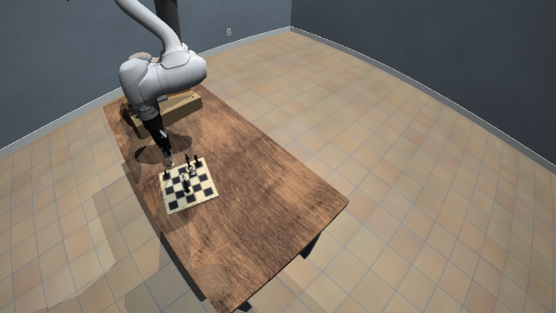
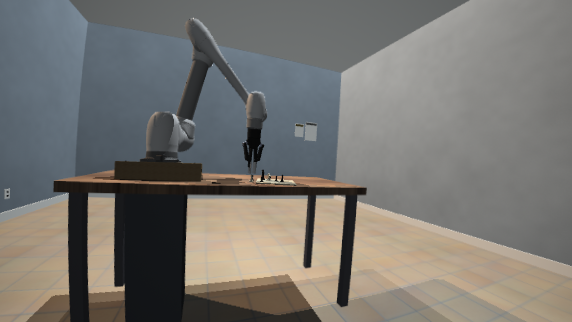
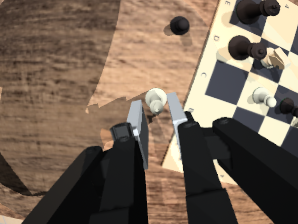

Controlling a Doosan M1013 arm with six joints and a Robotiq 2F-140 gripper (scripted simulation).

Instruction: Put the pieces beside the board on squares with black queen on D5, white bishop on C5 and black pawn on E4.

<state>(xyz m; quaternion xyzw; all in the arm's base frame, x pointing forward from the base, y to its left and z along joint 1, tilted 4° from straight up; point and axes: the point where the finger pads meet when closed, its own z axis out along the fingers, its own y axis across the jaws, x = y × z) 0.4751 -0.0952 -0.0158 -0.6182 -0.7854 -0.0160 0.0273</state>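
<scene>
The white piece is 110 mm ahead of my hand, 60 mm below it and 10 mm to the left of it. The rest, counted from my hand: chessboard 140 mm ahead, 80 mm below; then white chess piece 120 mm ahead, 60 mm below, 50 mm to the left.
</scene>
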